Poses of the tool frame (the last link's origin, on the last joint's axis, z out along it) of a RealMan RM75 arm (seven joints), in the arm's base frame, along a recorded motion.
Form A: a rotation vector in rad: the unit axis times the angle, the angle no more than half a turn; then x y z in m.
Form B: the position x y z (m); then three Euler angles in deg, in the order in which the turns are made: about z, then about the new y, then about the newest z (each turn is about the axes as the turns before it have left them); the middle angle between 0 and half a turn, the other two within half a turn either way. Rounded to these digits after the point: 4 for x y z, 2 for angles.
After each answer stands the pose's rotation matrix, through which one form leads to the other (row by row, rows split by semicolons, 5 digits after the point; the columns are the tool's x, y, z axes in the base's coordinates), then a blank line. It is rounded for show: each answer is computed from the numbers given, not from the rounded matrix.
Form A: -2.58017 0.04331 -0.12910 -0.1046 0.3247 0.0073
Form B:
-0.1046 0.3247 0.0073 79.14 147.54 -98.94
0.99487 -0.00449 0.10110; -0.05739 -0.84789 0.52706; 0.08336 -0.53016 -0.84379

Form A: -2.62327 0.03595 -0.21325 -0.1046 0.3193 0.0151
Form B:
-0.1046 0.3193 0.0151 71.93 149.40 -106.50
0.98736 0.01401 0.15789; -0.06501 -0.87268 0.48395; 0.14457 -0.48810 -0.86073

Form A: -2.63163 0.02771 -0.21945 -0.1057 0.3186 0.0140
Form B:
-0.1057 0.3186 0.0140 71.39 149.80 -107.40
0.98683 0.02026 0.16048; -0.05952 -0.87705 0.47670; 0.15041 -0.47998 -0.86429

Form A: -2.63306 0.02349 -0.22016 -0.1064 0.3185 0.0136
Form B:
-0.1064 0.3185 0.0136 71.39 149.87 -107.59
0.98681 0.02325 0.16018; -0.05653 -0.87780 0.47568; 0.15166 -0.47847 -0.86491

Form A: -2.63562 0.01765 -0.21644 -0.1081 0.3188 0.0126
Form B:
-0.1081 0.3188 0.0126 71.74 150.04 -107.49
0.98733 0.02653 0.15645; -0.05152 -0.87891 0.47419; 0.15008 -0.47624 -0.86641

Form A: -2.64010 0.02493 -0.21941 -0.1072 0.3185 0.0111
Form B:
-0.1072 0.3185 0.0111 71.21 150.27 -107.70
0.98693 0.02150 0.15971; -0.05678 -0.88109 0.46952; 0.15081 -0.47245 -0.86836

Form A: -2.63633 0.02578 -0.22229 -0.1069 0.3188 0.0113
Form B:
-0.1069 0.3188 0.0113 71.08 150.03 -107.80
0.98655 0.02172 0.16199; -0.05822 -0.87942 0.47248; 0.15271 -0.47555 -0.86633

